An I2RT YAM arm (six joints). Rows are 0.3 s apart.
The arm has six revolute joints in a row. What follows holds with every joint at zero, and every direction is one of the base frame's.
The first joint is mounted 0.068 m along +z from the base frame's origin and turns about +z.
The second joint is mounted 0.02 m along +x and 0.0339 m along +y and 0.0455 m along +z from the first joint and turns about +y.
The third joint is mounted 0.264 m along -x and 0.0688 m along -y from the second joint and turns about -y.
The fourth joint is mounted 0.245 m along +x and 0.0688 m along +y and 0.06 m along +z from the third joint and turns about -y.
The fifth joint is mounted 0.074 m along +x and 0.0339 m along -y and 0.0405 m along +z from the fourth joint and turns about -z.
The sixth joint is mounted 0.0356 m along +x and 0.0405 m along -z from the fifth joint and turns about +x.
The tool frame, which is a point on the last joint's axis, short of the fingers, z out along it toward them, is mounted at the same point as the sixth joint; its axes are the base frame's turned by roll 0, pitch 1.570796 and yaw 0 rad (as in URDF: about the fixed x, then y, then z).
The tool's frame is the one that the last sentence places.
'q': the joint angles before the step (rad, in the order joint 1, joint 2, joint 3, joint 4, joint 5, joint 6). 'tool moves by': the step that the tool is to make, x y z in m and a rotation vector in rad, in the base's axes. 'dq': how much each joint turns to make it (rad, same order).
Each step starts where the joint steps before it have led.
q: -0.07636 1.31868 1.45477 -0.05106 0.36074 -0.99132
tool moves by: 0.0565 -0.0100 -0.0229 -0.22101 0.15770 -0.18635
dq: -0.00066 0.19304 0.07560 0.09407 0.16916 -0.27155
